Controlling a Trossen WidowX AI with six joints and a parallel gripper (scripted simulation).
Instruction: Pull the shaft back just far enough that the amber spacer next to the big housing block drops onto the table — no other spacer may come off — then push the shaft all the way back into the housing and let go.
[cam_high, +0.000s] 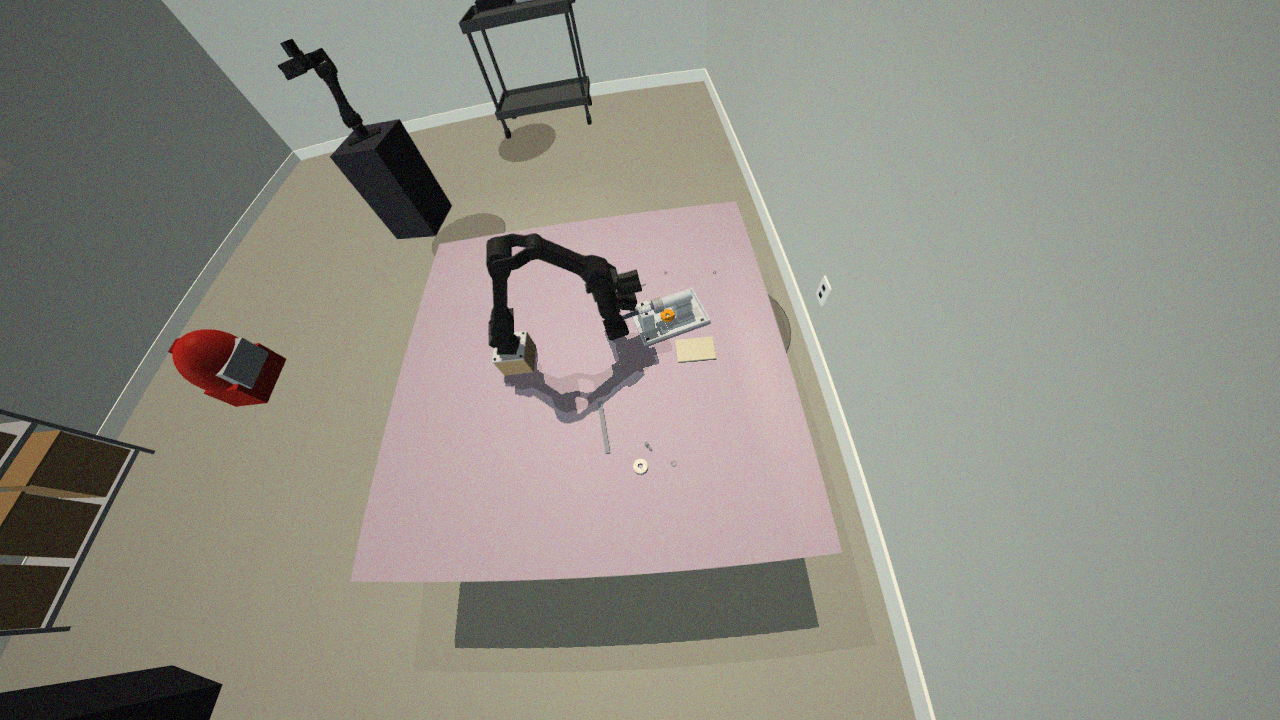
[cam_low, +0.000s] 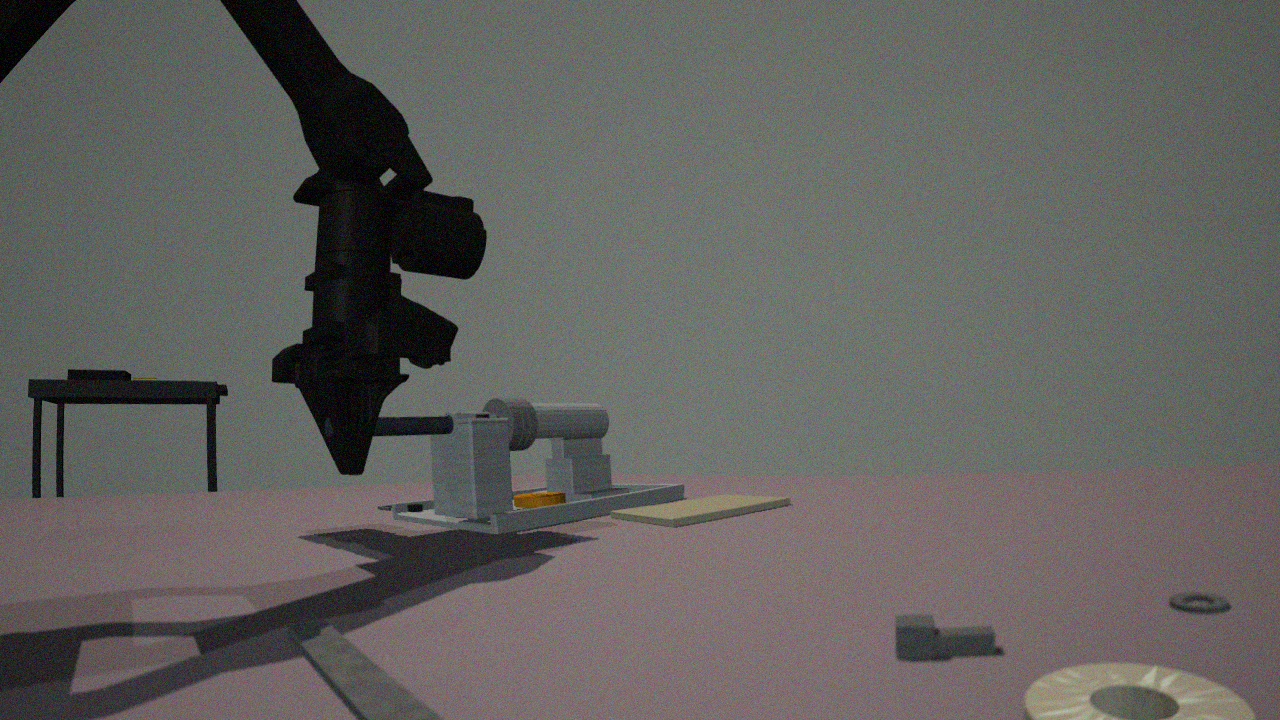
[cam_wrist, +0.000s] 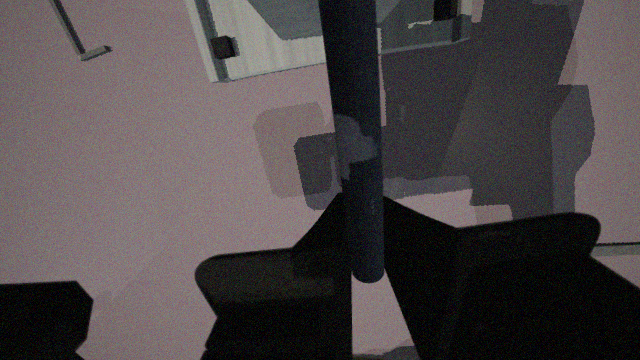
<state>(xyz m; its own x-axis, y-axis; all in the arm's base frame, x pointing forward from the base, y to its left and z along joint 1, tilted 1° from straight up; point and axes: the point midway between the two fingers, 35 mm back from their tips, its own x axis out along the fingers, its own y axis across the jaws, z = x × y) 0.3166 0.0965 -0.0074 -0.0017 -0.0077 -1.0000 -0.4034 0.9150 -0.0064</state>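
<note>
Right now the dark blue shaft is 7 cm ahead of my gripper tip, 3 cm to the left of it and 3 cm above it. Round my gripper tip: L-shaped key 5 cm ahead, 19 cm to the left, 4 cm below; then amber spacer 17 cm ahead, 7 cm to the left, 3 cm below; then tan flat plate 26 cm ahead, 5 cm to the right, 4 cm below.
</note>
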